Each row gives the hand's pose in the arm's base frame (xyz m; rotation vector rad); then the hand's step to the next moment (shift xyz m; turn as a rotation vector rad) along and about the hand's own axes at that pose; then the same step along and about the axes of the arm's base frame.
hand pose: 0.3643 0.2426 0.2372 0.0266 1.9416 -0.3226
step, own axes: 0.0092 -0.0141 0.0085 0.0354 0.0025 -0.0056
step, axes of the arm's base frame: 0.0018 -0.0168 -0.0084 -0.0183 -0.0010 -0.0309
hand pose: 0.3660 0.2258 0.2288 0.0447 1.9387 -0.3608
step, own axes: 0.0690 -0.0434 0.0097 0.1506 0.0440 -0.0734
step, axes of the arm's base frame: -0.0269 -0.0535 -0.0562 -0.1160 0.0411 -0.1219
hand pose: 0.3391 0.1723 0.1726 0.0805 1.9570 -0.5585
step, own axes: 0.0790 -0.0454 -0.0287 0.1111 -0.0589 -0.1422
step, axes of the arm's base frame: -0.0731 -0.0434 -0.0436 -0.1872 -0.0141 -0.0283
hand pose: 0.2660 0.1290 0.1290 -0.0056 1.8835 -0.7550
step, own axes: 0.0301 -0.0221 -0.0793 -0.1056 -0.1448 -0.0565
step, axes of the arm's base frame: -0.0867 0.0115 0.0053 -0.0482 -0.0523 0.1740
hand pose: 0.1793 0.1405 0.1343 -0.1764 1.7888 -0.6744
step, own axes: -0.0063 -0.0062 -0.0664 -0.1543 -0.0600 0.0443
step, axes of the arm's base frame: -0.0603 0.0211 0.0202 0.0788 0.0036 0.1521
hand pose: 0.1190 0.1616 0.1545 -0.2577 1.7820 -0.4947
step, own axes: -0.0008 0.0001 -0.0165 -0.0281 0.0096 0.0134
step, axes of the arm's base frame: -0.0156 0.0036 0.0040 0.0212 0.0178 0.0172
